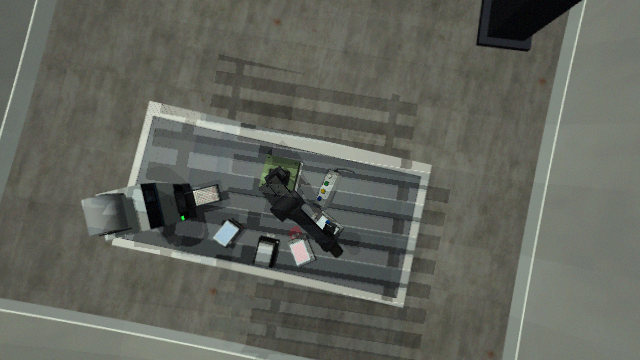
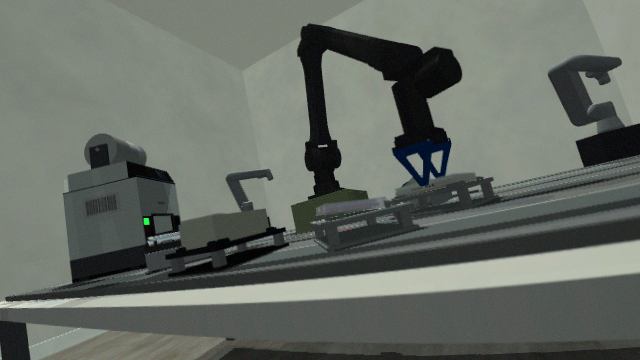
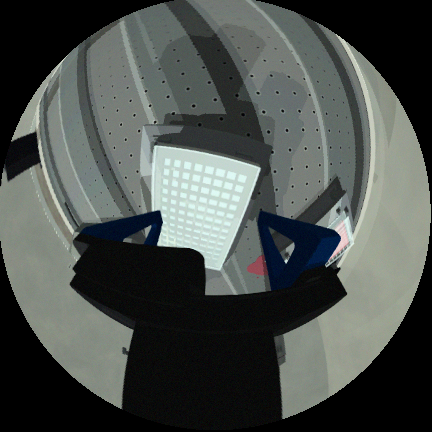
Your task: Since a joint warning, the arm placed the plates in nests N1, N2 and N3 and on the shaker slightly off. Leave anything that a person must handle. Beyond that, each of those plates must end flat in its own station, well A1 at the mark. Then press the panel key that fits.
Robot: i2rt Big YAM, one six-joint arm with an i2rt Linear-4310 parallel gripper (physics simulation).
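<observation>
My gripper [image 1: 328, 224] [image 2: 432, 181] [image 3: 209, 216] is open, its blue fingers apart above a white many-welled plate [image 2: 457, 177] [image 3: 200, 200], one toward each long side; nothing is held. That plate lies on a grey nest; whether it is fully seated, I cannot tell. A pink plate [image 1: 300, 251] [image 2: 350, 205] [image 3: 341, 240] lies on the neighbouring grey nest. A light blue plate [image 1: 227, 233] sits farther left. A pale block-like item [image 1: 266, 247] [image 2: 220, 227] sits on a black stand. The button panel [image 1: 329, 187] has white, green, yellow and blue keys. Nest labels and A1 marks are unreadable.
A tall machine [image 1: 127, 207] [image 2: 105, 225] with a green light stands at the left, with a well plate [image 1: 206, 195] on its black tray. A red patch [image 1: 295, 232] [image 3: 258, 266] lies between the nests. The arm's green base [image 1: 292, 165] [image 2: 302, 217] stands behind them.
</observation>
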